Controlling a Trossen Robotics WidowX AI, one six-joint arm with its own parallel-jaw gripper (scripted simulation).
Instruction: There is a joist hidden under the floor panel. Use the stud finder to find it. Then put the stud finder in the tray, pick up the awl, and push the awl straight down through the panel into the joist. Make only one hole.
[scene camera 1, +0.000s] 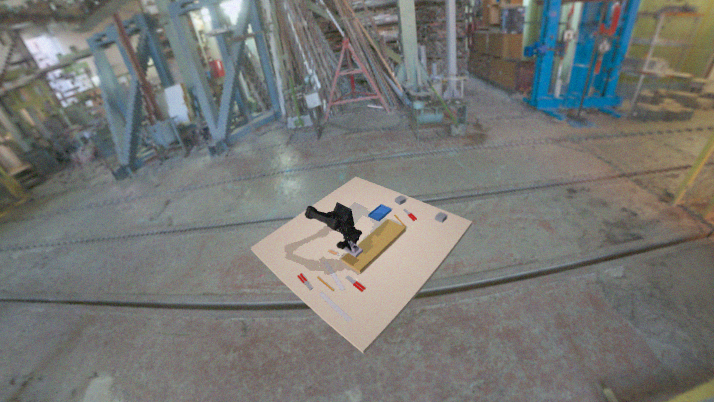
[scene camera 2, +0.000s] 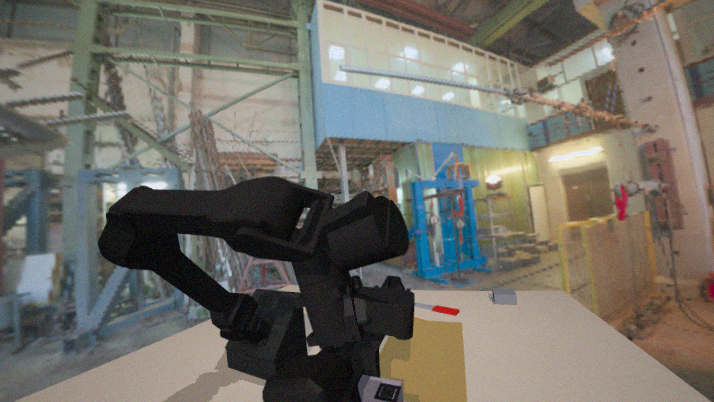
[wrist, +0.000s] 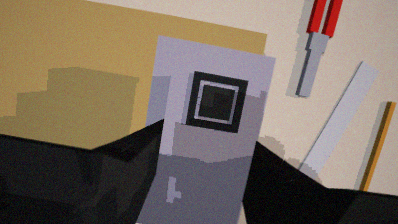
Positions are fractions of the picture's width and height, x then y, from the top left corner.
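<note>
A stud finder (wrist: 0.53, 0.44) is here for me to see, and so are a pale strip (wrist: 0.92, 0.34) and an orange stick (wrist: 0.92, 0.83). I can see my own gripper (wrist: 0.51, 0.59) as well.
</note>
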